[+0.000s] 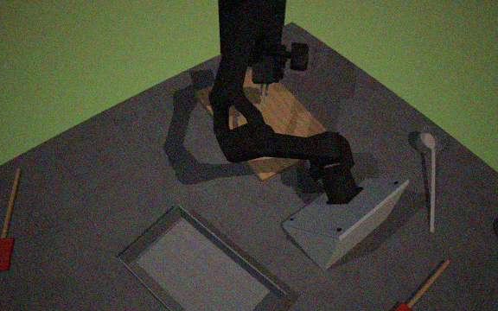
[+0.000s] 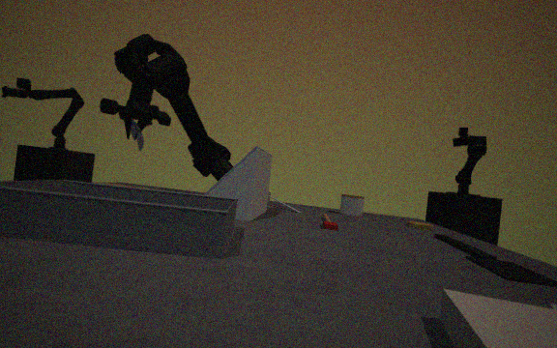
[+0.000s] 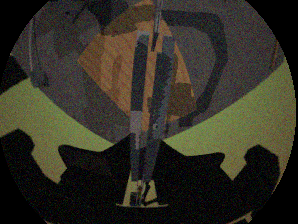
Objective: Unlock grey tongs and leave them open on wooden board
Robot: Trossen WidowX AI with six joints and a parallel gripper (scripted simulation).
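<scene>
Right now my gripper tip is 10 mm short of the wooden board, 10 mm to the right of it and 160 mm above it. Round my gripper tip: roasting tin (440 mm ahead, 250 mm to the left, 140 mm below); white cup (170 mm behind, 730 mm to the left, 130 mm below); red spatula (710 mm ahead, 170 mm to the right, 160 mm below).
</scene>
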